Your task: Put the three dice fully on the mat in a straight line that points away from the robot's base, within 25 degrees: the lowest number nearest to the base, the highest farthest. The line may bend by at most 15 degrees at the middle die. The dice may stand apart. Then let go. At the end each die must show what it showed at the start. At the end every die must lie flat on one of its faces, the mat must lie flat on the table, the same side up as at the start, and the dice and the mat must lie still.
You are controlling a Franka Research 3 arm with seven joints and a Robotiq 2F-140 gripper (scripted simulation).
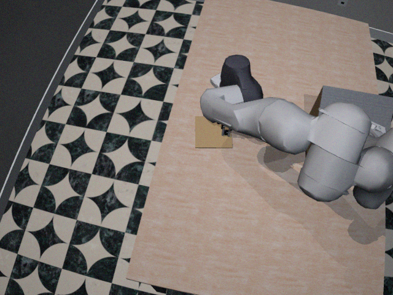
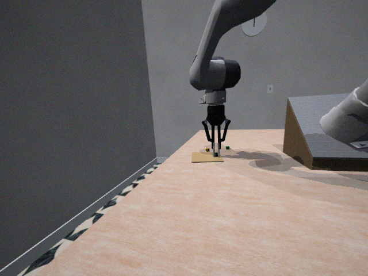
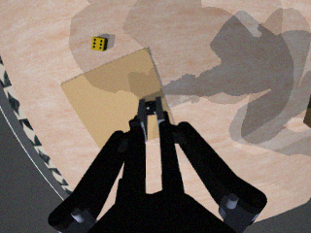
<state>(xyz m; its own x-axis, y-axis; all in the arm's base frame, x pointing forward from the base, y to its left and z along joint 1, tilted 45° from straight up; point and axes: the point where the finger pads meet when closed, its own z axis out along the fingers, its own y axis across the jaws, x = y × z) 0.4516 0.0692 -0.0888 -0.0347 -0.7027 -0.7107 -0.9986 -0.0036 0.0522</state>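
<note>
Now: the black die 30 mm below my hand. Round my hand: yellow die 100 mm to the right, 50 mm ahead, 30 mm below; green die 150 mm to the right, 60 mm behind, 30 mm below; tan mat 50 mm ahead, 40 mm below.
</note>
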